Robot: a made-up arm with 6 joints.
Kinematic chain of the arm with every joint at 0, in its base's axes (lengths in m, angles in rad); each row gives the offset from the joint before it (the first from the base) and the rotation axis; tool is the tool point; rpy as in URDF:
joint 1: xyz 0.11 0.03 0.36 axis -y
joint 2: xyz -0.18 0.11 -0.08 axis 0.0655 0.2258 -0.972
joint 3: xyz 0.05 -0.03 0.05 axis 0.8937 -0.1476 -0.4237
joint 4: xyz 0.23 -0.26 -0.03 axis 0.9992 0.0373 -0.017
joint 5: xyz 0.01 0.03 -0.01 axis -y
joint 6: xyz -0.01 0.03 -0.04 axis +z
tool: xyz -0.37 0.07 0.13 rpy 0 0 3.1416
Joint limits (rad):
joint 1: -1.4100..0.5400
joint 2: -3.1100..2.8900
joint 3: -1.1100..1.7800
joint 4: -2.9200..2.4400
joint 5: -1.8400..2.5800
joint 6: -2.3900..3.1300
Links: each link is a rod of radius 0.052 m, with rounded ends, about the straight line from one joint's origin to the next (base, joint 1, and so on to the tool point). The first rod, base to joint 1, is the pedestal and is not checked.
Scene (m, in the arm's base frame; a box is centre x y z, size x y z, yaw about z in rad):
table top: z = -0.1
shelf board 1: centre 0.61 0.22 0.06 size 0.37 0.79 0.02 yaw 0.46
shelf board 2: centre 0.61 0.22 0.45 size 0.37 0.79 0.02 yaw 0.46
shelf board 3: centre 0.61 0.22 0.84 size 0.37 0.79 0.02 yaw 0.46
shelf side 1: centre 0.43 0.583 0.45 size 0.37 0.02 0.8 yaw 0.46
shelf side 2: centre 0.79 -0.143 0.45 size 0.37 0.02 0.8 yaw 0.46
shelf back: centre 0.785 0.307 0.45 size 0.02 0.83 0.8 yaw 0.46
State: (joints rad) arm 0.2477 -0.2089 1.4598 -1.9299 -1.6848 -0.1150
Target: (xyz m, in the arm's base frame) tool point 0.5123 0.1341 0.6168
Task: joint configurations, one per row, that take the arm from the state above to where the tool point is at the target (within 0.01 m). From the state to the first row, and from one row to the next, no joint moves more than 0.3 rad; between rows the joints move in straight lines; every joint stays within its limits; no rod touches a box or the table.
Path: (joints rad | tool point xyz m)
1: 0.0901 -0.0182 1.3724 -1.8803 -1.4233 0.0288 | 0.3374 0.2130 0.2866
2: -0.0676 0.1726 1.2850 -1.8307 -1.1617 0.1725 | 0.2192 0.1680 0.2916
3: 0.0084 0.0102 1.0205 -1.9624 -1.0724 0.1406 | 0.1762 0.2629 0.2125
4: 0.0843 -0.1522 0.7560 -2.0941 -0.9831 0.1087 | 0.1267 0.2783 0.1102
5: 0.1603 -0.3146 0.4915 -2.2257 -0.8938 0.0767 | 0.1151 0.2133 0.0202
6: 0.2362 -0.4770 0.2269 -2.3574 -0.8045 0.0448 | 0.1624 0.0988 -0.0127
7: 0.3122 -0.6394 -0.0376 -2.4891 -0.7151 0.0129 | 0.2534 -0.0152 0.0456
8: 0.3881 -0.8018 -0.3021 -2.6207 -0.6258 -0.0190 | 0.3414 -0.0792 0.1985
9: 0.4641 -0.9642 -0.5666 -2.7524 -0.5365 -0.0510 | 0.3689 -0.0644 0.4111
10: 0.5400 -1.1266 -0.8311 -2.8840 -0.4472 -0.0829 | 0.2949 0.0264 0.6168
11: 0.5400 -1.1383 -0.6919 -2.9020 -0.6707 -0.2725 | 0.4173 0.0704 0.6156
12: 0.5400 -1.1499 -0.5527 -2.9200 -0.8943 -0.4622 | 0.5123 0.1341 0.6168

